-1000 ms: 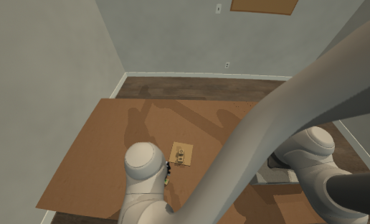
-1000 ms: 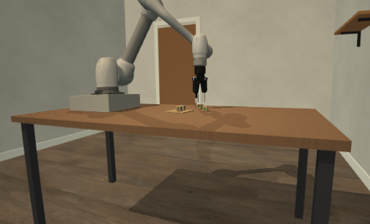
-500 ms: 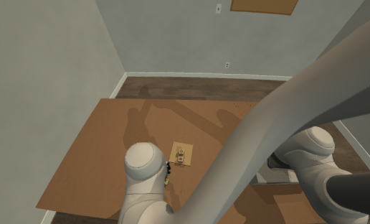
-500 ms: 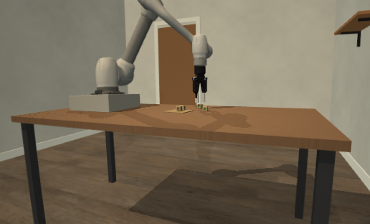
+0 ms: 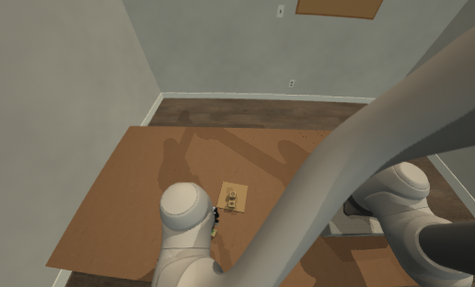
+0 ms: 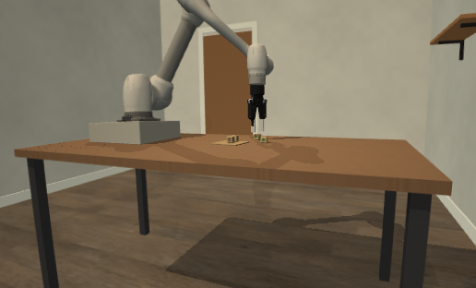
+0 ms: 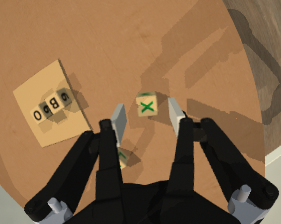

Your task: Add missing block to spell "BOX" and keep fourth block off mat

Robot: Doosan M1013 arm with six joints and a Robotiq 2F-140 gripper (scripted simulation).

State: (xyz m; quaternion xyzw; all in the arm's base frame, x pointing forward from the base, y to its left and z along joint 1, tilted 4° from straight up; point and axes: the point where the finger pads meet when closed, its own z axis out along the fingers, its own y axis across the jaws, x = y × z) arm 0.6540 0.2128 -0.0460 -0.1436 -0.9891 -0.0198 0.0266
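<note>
Now: hand 180 mm to the left of the mat, 70 mm above it and 60 mm past it.
</note>
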